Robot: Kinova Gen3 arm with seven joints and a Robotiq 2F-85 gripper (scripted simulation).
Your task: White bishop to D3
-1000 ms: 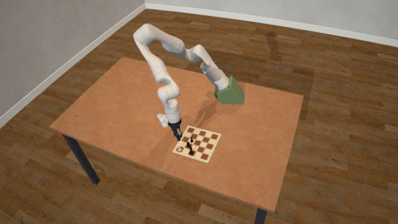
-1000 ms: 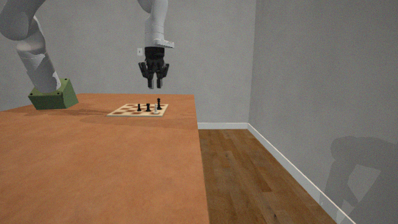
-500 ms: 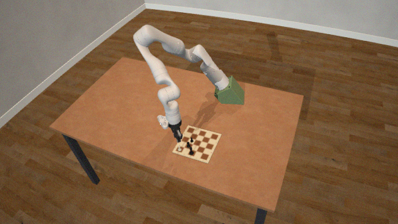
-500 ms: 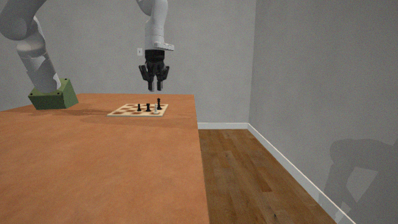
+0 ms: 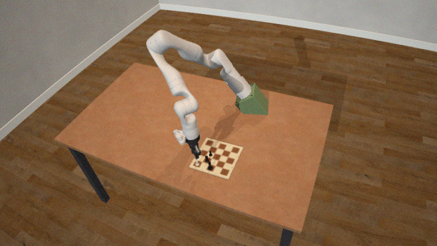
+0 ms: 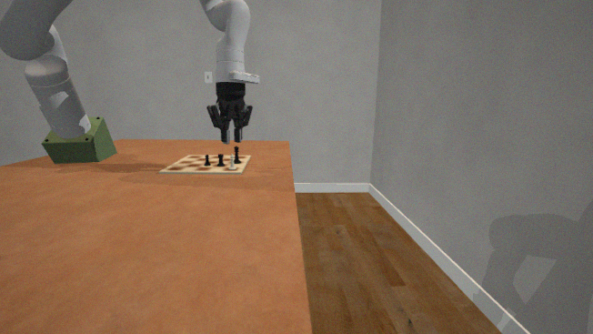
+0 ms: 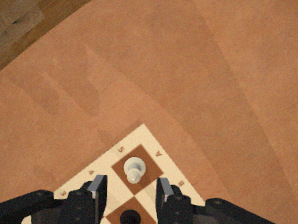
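My gripper is now 70 mm above the white bishop. Round my hand: pawn (80 mm behind, 40 mm to the left, 80 mm below); then chessboard (80 mm behind, 70 mm to the left, 90 mm below).
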